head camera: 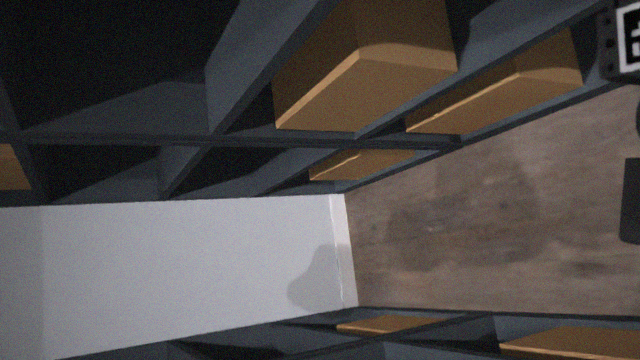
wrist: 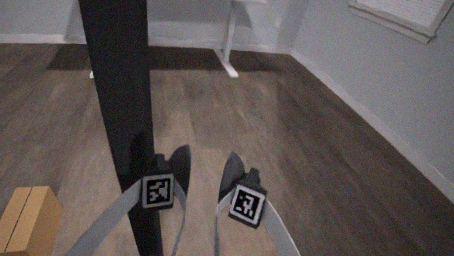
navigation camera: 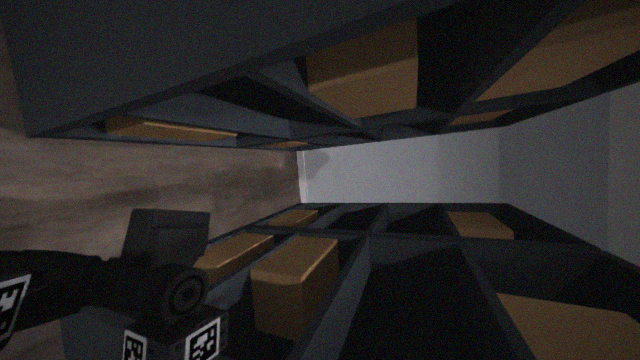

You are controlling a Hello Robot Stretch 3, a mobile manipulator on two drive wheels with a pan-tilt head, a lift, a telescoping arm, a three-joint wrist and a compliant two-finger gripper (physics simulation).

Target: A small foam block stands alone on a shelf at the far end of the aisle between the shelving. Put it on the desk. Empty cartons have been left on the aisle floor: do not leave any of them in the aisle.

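Places are measured from the robot's base along level axes (x back, y down, z right), in millimetres.
Pixels of known places: gripper, fingertip midpoint: (wrist: 206,166).
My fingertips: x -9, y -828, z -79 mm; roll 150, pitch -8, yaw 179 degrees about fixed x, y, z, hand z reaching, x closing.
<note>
Behind a point stands the place of what it marks.
My gripper (wrist: 206,166) @[x -9, y -828, z -79 mm] is open, its two fingers apart with bare floor showing between them in the wrist view. A brown carton (wrist: 31,220) @[x 532, y -181, z -343 mm] with a dark seam along its top shows in part at the lower left of the wrist view, left of the gripper and apart from it. A white desk leg and foot (wrist: 228,65) show at the back of the wrist view; the desk top is largely out of view. The small foam block does not show in these views. In the head and navigation views, dark wrist parts show, but the fingertips cannot be made out.
Dark shelving (head camera: 250,60) (navigation camera: 100,60) lines both sides of the aisle floor (head camera: 475,225) @[x -154, y -1, z 1254 mm]. Brown boxes (head camera: 367,95) @[x 225, y -673, z 953 mm] (navigation camera: 295,280) @[x 270, y -778, z 789 mm] stand in it. A pale wall (head camera: 175,260) @[x -292, y -925, z 2159 mm] (navigation camera: 390,170) @[x -337, y -1033, z 2151 mm] closes the far end. My dark mast (wrist: 120,90) @[x 64, y -871, z -116 mm] crosses the wrist view; a window is at the upper right.
</note>
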